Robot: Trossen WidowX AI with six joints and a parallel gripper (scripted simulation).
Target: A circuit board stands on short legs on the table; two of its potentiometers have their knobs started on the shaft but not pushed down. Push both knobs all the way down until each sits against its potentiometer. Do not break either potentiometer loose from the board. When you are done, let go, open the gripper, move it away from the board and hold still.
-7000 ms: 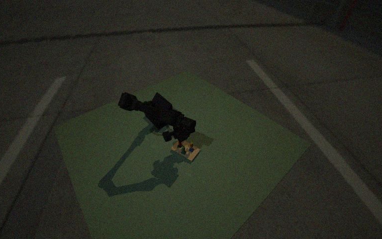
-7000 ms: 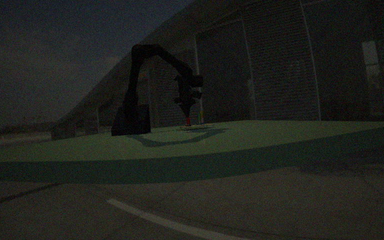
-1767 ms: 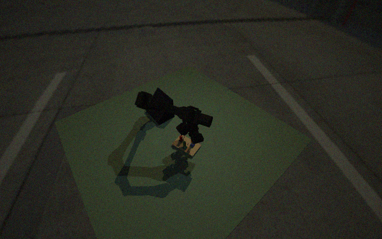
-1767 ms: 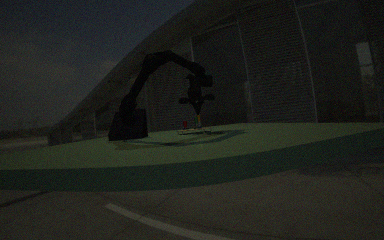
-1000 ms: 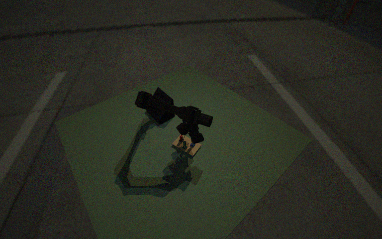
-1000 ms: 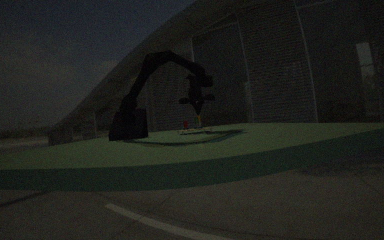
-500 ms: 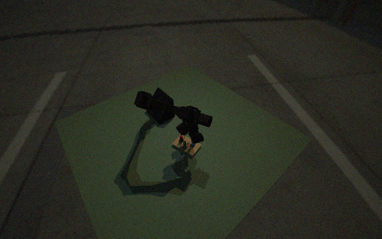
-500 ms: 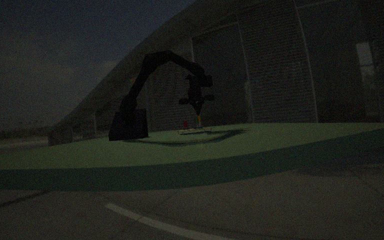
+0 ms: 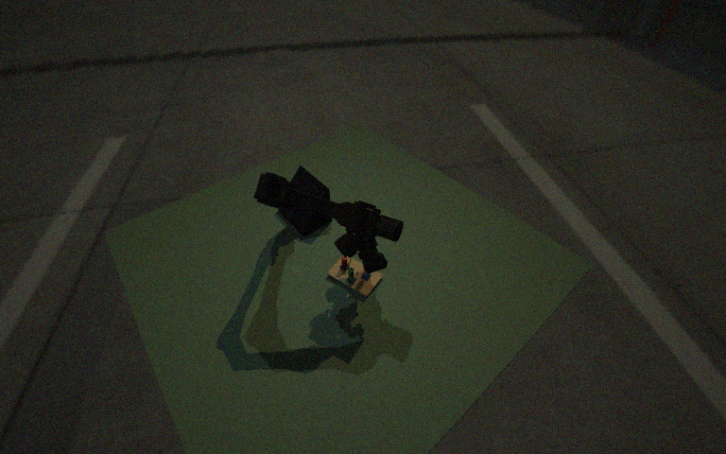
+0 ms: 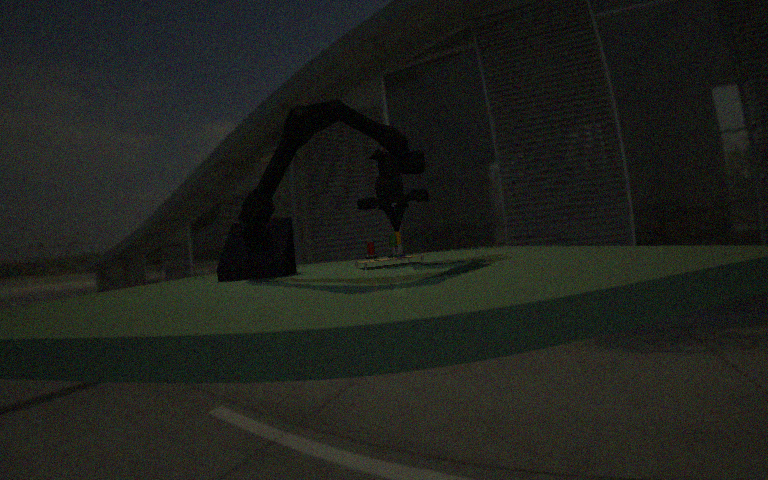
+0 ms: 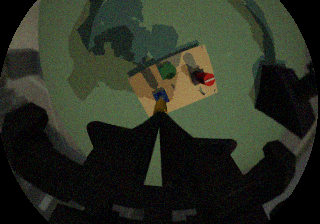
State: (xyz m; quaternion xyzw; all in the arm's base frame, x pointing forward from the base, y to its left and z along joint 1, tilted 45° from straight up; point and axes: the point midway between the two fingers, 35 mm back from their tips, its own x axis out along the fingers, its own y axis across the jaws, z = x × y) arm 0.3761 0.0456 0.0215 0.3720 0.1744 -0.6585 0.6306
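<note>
My gripper tip is now 70 mm past the red knob, 40 mm to the left of it and 30 mm above it. The rest, counted from my gripper tip: orange knob 10 mm below.
</note>
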